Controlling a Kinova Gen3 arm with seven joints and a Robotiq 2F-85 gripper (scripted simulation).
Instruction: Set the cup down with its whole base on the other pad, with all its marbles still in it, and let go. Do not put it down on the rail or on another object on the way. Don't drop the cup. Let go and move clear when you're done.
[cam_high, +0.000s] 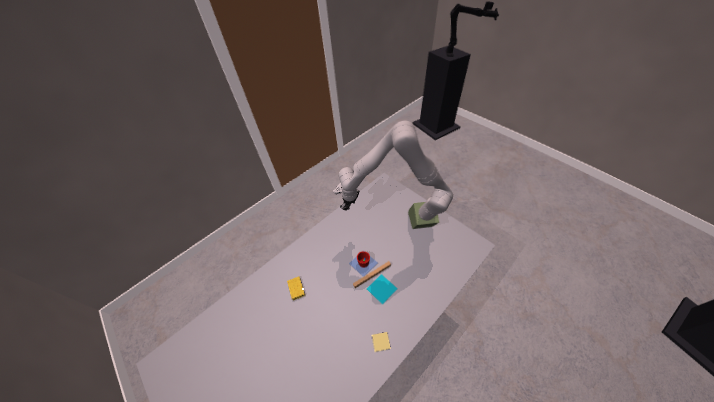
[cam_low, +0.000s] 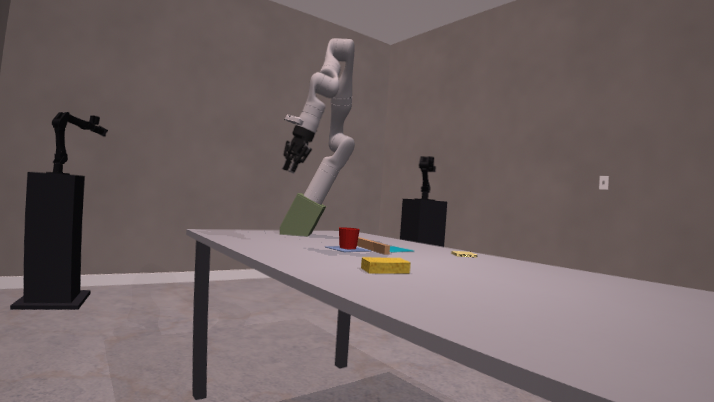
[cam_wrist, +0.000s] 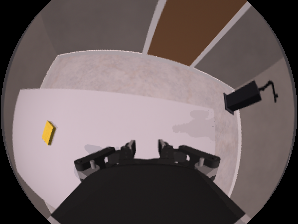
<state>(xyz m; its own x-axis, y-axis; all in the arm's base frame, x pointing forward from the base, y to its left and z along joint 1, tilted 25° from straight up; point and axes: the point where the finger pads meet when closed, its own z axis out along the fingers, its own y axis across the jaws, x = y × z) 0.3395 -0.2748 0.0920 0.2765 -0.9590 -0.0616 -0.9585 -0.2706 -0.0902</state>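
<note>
Right now my hand is 25 cm above the red cup, 21 cm to the right of it and 6 cm short of it. Also, from my hand: wooden rail 31 cm to the left, 27 cm below, 7 cm ahead; then yellow sponge 46 cm ahead, 26 cm below, 14 cm to the left.
</note>
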